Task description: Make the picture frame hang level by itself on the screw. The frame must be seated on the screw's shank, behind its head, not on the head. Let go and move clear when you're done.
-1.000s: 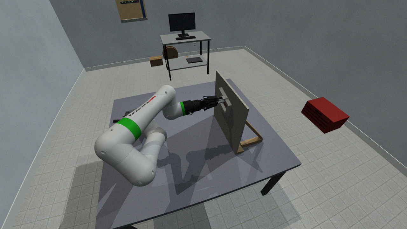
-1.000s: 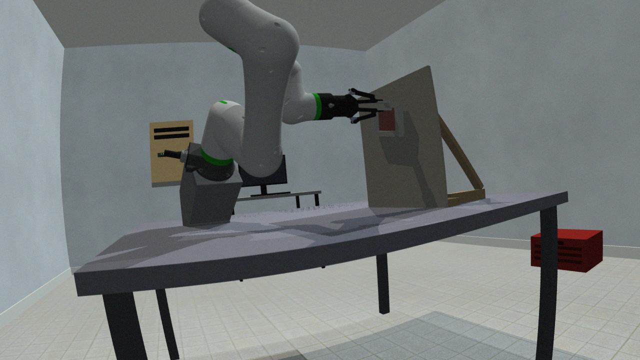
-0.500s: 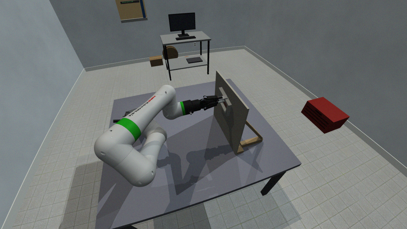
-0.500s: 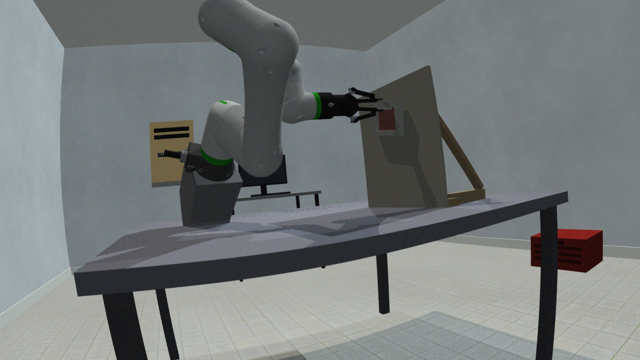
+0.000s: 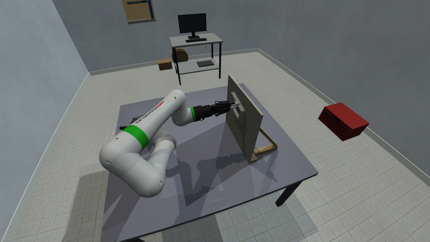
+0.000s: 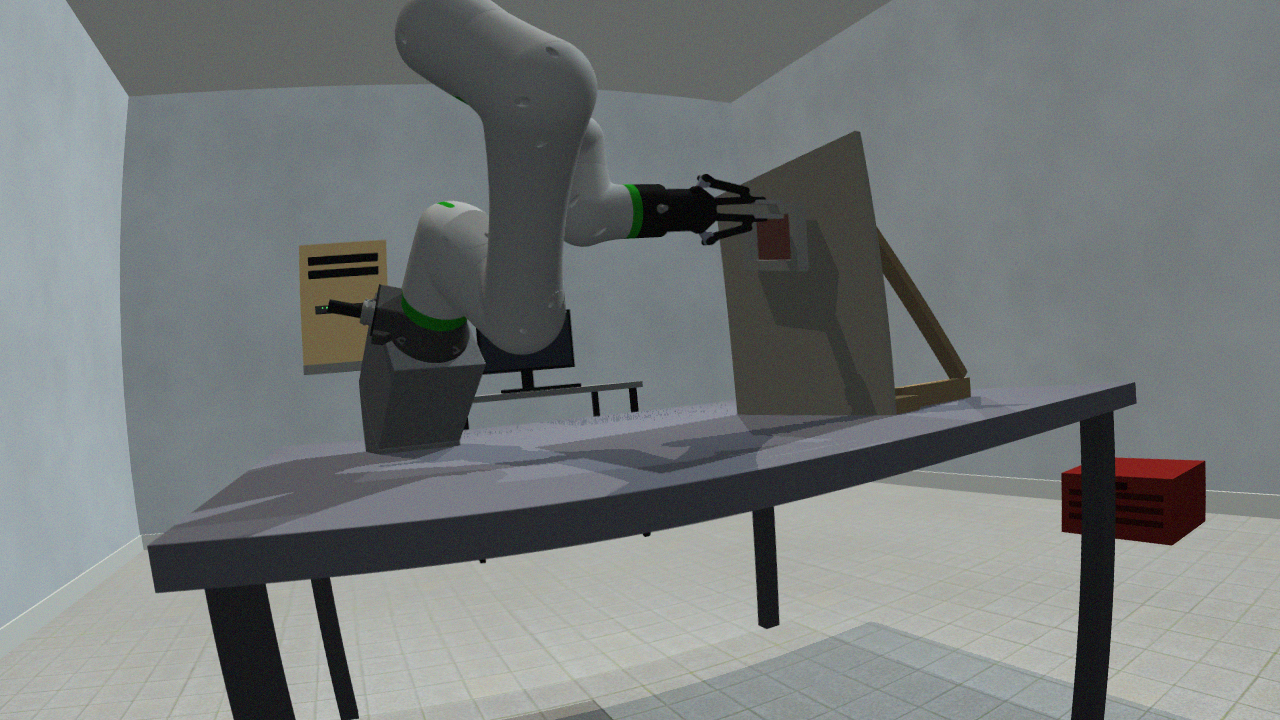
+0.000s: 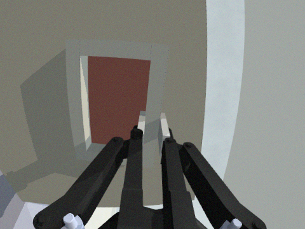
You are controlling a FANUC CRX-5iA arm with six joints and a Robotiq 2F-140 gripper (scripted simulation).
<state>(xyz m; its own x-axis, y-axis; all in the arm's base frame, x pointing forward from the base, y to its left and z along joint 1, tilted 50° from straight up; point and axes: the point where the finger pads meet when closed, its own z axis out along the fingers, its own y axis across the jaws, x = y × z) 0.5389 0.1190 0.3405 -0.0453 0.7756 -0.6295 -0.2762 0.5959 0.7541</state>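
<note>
Now: the picture frame 5 cm below my hand, 4 cm ahead of it and 2 cm to the left of it. Also, from my hand: upright tan board 15 cm below, 5 cm ahead, 1 cm to the left.
</note>
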